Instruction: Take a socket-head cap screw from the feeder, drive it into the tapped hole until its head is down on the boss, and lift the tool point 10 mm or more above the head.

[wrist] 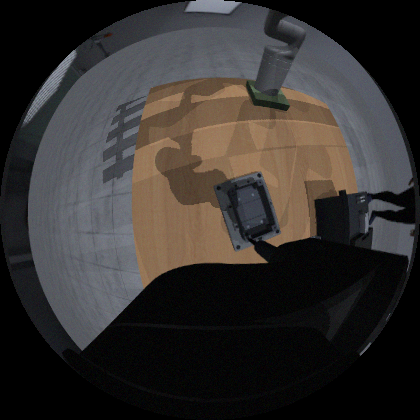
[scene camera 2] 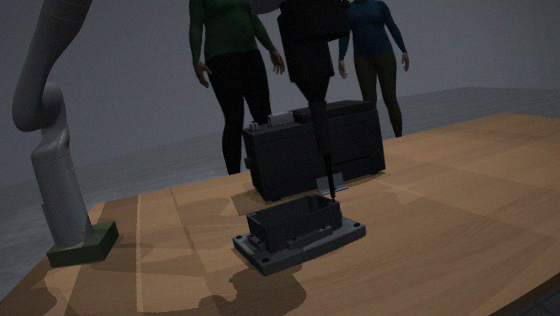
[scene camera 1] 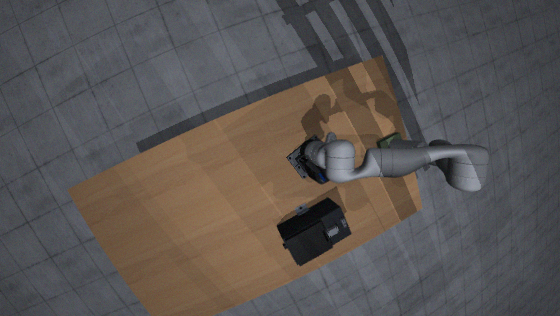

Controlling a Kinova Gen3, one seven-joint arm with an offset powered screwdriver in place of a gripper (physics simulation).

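Note:
My screwdriver (scene camera 2: 333,200) (wrist: 249,238) points down, its thin tip at one top corner of the dark open box-shaped housing (scene camera 2: 287,229) (wrist: 254,212). Whether the tip touches the corner boss, and whether a screw is on it or in the hole, is too small and dark to tell. The housing sits on a grey base plate (scene camera 2: 356,230) (wrist: 229,226) with corner holes. In scene camera 1 the arm hides the tip and most of the housing. The black screw feeder (scene camera 1: 306,245) (scene camera 2: 280,167) (wrist: 331,217) stands apart from the housing, with a small metal bracket (scene camera 1: 301,209) (scene camera 2: 341,188) on its side.
The arm's green base block (scene camera 1: 389,140) (scene camera 2: 104,243) (wrist: 267,98) is at one end of the wooden table (scene camera 1: 200,225) (scene camera 2: 450,200) (wrist: 170,235). Two people, one in a green top (scene camera 2: 225,25) and one in a blue top (scene camera 2: 372,30), stand behind the feeder. Shadows cross the table.

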